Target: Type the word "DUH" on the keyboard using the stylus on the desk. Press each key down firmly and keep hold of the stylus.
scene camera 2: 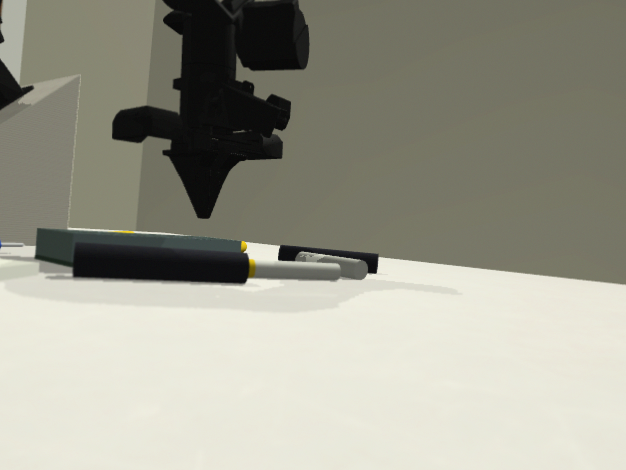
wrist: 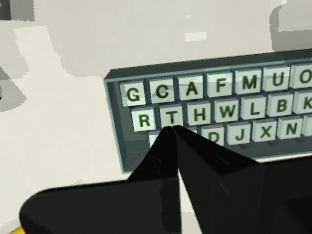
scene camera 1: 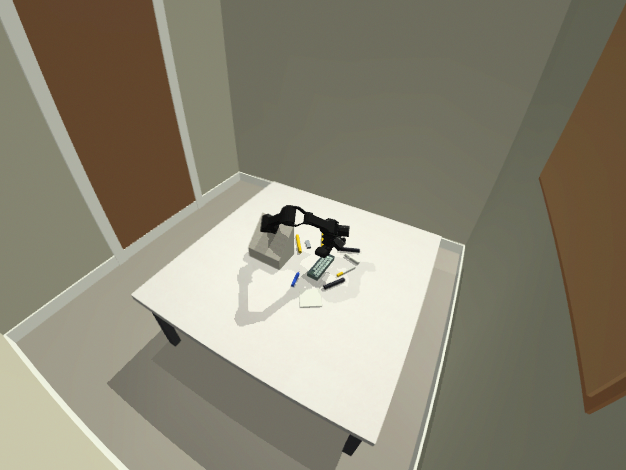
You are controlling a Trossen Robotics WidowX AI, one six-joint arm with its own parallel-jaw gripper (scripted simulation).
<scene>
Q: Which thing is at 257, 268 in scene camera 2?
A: A white cylinder.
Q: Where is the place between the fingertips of my gripper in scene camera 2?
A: At 203, 218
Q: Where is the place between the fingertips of my gripper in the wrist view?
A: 171, 134
</scene>
